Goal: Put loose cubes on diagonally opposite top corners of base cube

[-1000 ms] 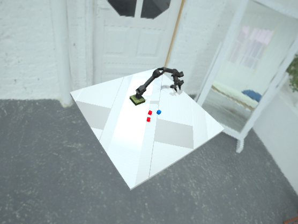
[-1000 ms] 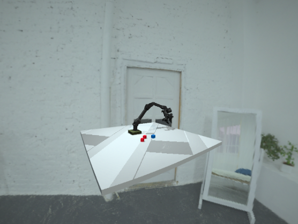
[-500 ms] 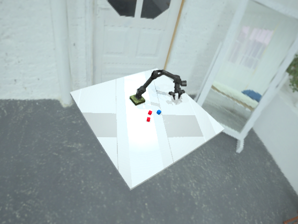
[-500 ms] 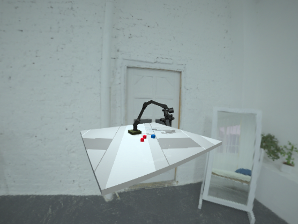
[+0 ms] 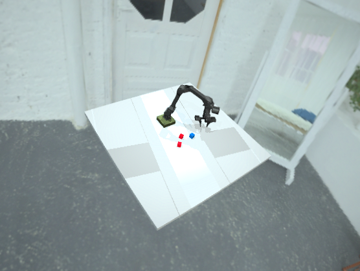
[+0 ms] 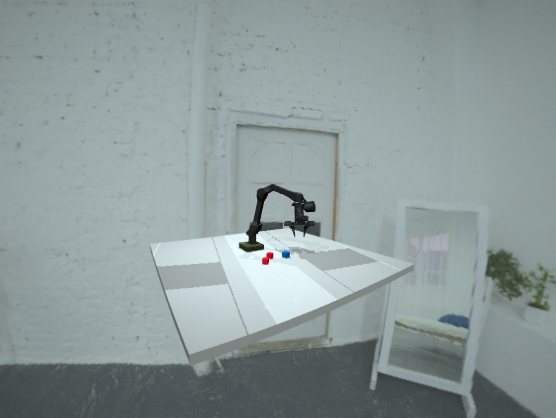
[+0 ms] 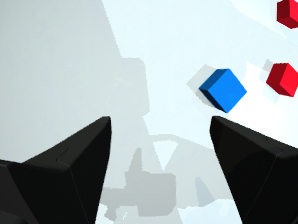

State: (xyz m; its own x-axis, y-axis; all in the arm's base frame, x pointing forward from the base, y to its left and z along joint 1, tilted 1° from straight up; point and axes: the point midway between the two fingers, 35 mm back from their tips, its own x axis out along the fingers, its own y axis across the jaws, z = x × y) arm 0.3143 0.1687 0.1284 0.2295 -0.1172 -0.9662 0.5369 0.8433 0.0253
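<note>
Now: gripper tip 3 cm past the blue cube, 8 cm to the left of it and 11 cm above it.
</note>
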